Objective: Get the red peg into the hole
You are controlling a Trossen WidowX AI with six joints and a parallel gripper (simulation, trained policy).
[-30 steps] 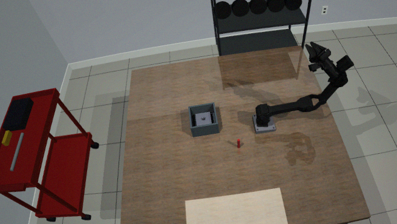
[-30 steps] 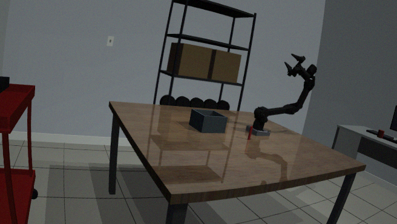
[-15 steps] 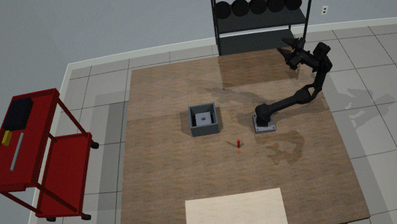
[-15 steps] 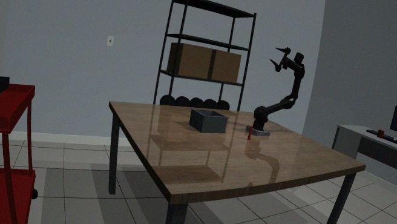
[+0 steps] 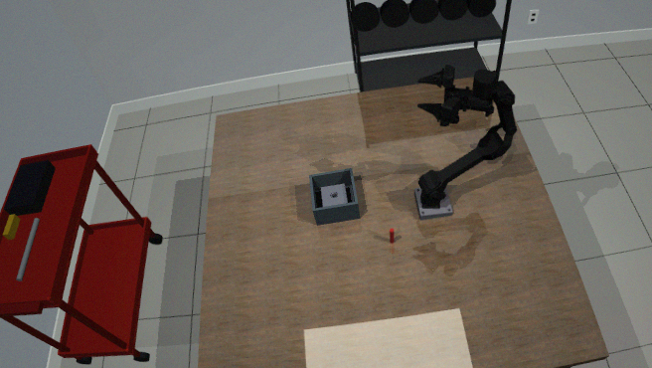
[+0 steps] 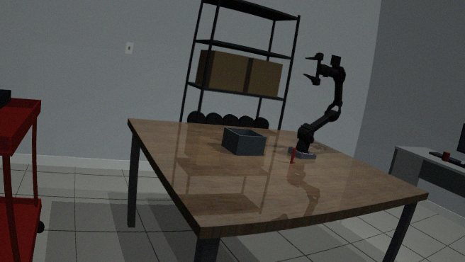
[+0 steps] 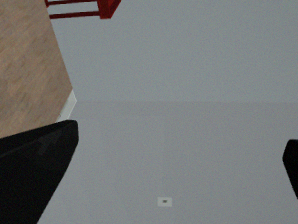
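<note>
Right now my gripper tip is 9 cm short of the red peg, 22 cm to the right of it and 45 cm above it. Round my gripper tip: plate 30 cm ahead, 6 cm to the left, 45 cm below; grey box 30 cm ahead, 6 cm to the left, 47 cm below.
</note>
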